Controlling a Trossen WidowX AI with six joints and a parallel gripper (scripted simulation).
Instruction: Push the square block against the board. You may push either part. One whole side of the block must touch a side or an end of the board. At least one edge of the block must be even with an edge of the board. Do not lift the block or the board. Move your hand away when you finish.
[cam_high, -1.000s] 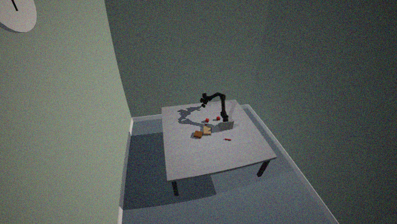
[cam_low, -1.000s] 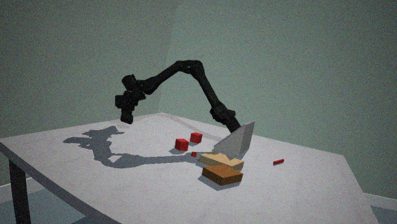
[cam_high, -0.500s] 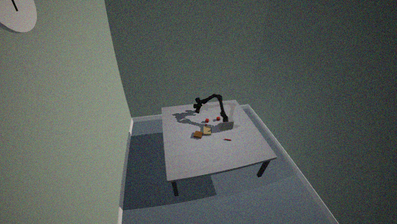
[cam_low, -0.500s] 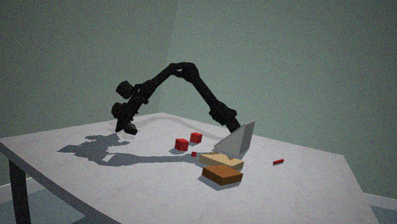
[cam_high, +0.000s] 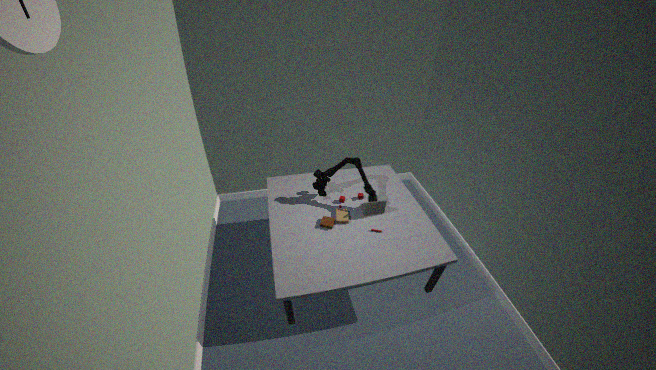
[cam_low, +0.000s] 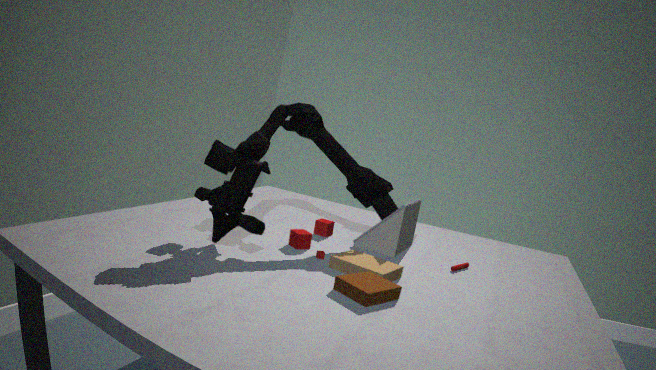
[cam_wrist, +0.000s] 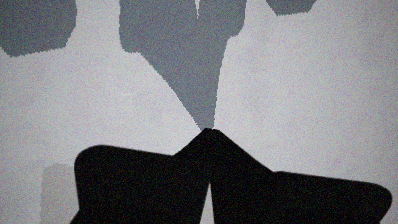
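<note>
My gripper tip is now 1 cm past the brown square block, 38 cm to the right of it and 1 cm below it. From my gripper tip the other things lie so: tiny red piece: 15 cm behind, 21 cm to the left; then tan board: 14 cm behind, 33 cm to the left, 1 cm above; then red stick: 36 cm behind, 53 cm to the left.
</note>
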